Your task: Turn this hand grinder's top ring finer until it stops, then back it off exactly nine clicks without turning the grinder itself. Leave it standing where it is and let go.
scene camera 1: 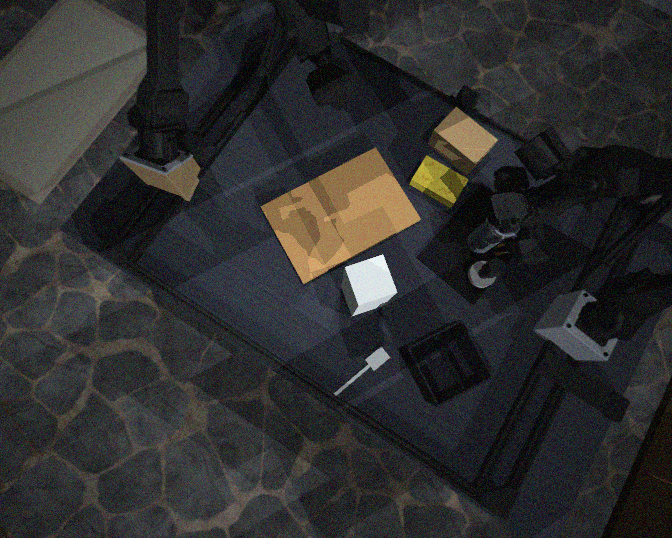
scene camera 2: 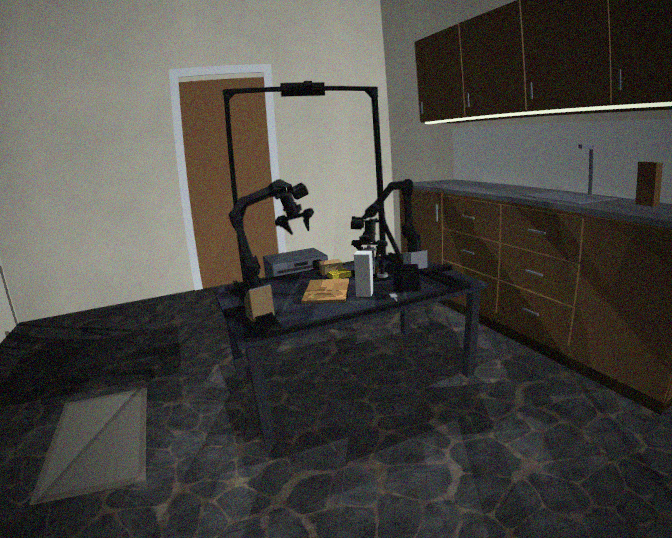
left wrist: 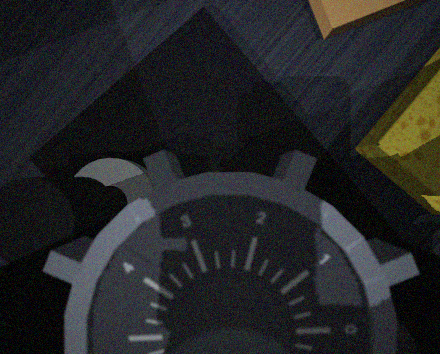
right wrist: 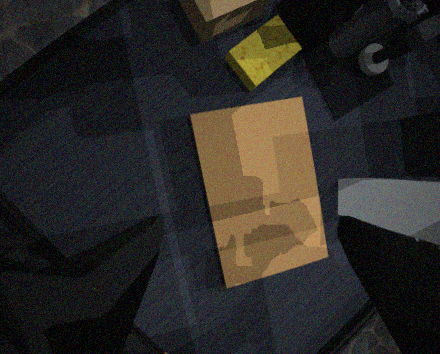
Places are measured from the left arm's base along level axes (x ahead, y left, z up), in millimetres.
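Where they show: left gripper, fingertip midpoint: [left wrist: 230, 230] [right wrist: 374, 22]; right gripper, fingertip midpoint: [scene camera 2: 300, 232] [right wrist: 250, 225]; left arm's base, link origin: [scene camera 1: 595, 324] [scene camera 2: 415, 251]; right arm's base, link origin: [scene camera 1: 157, 155] [scene camera 2: 256, 291].
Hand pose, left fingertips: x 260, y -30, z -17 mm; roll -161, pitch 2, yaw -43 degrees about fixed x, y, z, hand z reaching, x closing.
Each offset is from my left fingertips to the centre of the thing. "spot": to the spot under its first point.
The hand grinder {dx -6, dy -4, dz -6 mm} [scene camera 1: 492, 235] stands upright on a dark mat {dx -4, dy -5, dz -88 mm} [left wrist: 190, 105] at the right of the table. The left wrist view looks straight down on its grey top ring {spot: dx +13, dy +16, dz +59 mm} [left wrist: 234, 180], which has stubby tabs and surrounds a dial with tick marks and the numbers 0 to 4. My left gripper [scene camera 1: 501, 216] [scene camera 2: 367, 235] is open and hangs close above the grinder's top, touching nothing that I can see. My right gripper [scene camera 1: 331, 85] [scene camera 2: 297, 224] is open and empty, high over the back of the table, far from the grinder.
A grey crescent piece {dx -54, dy +53, dz -41 mm} [scene camera 1: 482, 275] [left wrist: 107, 170] [right wrist: 373, 60] lies beside the grinder. Nearby are a yellow sponge {dx +150, dy -56, dz -74 mm} [scene camera 1: 439, 180] [right wrist: 262, 53], a cardboard box {dx +168, dy -161, dz -58 mm} [scene camera 1: 464, 138], a wooden board {dx +273, dy +146, dz -81 mm} [scene camera 1: 339, 214] [right wrist: 257, 189], a white box {dx +118, dy +260, dz +12 mm} [scene camera 1: 368, 283] [scene camera 2: 364, 273], a black tray {dx -91, dy +265, dz -38 mm} [scene camera 1: 445, 362] and a small white spatula {dx +18, dy +387, dz -88 mm} [scene camera 1: 363, 369].
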